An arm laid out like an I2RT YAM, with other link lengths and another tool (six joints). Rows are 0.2 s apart.
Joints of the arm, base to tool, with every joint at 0 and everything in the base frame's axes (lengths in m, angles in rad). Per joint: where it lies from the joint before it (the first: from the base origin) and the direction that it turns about. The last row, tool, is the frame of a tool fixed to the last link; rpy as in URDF.
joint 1: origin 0 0 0.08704 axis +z
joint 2: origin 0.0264 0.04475 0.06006 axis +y
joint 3: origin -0.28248 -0.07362 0 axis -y
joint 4: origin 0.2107 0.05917 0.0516 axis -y
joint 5: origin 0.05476 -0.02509 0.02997 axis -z
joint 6: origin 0.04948 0 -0.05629 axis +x
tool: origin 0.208 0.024 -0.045 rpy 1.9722 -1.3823 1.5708
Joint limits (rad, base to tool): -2.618..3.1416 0..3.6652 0..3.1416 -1.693..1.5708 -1.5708..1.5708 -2.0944..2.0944
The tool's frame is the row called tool.
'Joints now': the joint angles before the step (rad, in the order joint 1, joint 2, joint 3, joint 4, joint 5, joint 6). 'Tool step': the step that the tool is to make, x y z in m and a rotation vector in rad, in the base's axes. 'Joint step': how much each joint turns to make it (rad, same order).
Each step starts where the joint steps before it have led.
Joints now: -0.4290, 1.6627, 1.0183, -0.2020, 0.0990, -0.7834
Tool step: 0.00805, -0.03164, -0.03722, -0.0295, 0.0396, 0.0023
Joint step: -0.0545, 0.1499, 0.0001, 0.1342, -0.0042, -0.0720
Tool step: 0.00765, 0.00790, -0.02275, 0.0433, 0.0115, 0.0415
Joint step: -0.0073, 0.0671, 0.0000, 0.0378, -0.0565, -0.0165
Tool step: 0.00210, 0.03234, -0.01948, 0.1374, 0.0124, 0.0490
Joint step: -0.0106, 0.0431, 0.0178, -0.0506, -0.1277, 0.0210
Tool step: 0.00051, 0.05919, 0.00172, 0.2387, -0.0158, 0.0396
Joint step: -0.0134, -0.0011, 0.0249, -0.1149, -0.2114, 0.0710
